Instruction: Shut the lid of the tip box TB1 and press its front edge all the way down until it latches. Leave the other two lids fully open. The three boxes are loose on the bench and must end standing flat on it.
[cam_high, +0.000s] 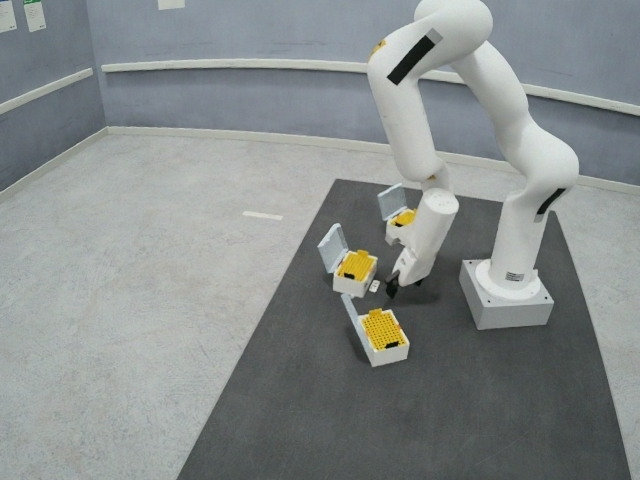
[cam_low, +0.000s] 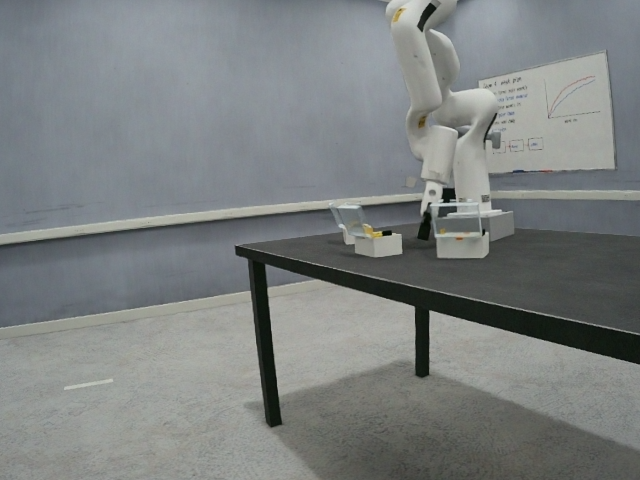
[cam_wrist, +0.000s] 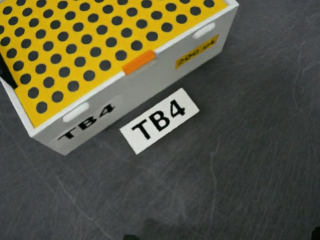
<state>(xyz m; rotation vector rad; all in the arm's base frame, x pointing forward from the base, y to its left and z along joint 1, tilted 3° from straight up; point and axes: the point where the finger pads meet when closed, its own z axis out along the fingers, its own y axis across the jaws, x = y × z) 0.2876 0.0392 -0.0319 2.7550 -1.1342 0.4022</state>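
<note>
My hand is 80 mm short of the white label, 40 mm above it and 30 mm to the left of it. Round my hand: lid (350 mm to the right, 60 mm ahead, 60 mm above).
</note>
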